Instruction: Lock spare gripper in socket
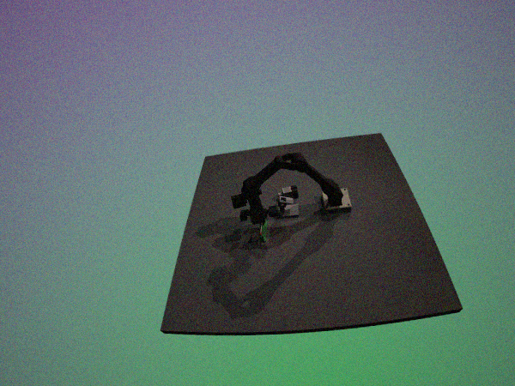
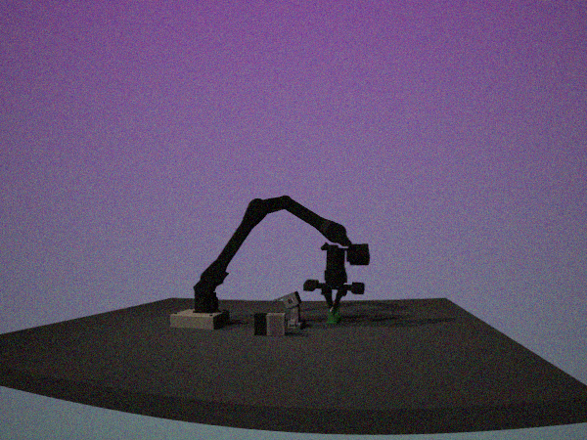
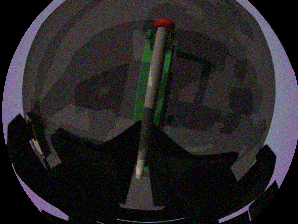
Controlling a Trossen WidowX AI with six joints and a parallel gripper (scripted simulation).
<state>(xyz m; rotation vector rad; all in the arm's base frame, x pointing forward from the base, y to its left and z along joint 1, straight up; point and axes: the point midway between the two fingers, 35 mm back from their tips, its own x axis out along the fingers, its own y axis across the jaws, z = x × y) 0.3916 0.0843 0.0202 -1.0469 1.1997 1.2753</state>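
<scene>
Now: gripper tip 20 mm to the right of the green cradle. Also, from my gripper tip: mount 130 mm behind, 90 mm to the right, 20 mm above; spare gripper 140 mm behind, 210 mm to the right.
</scene>
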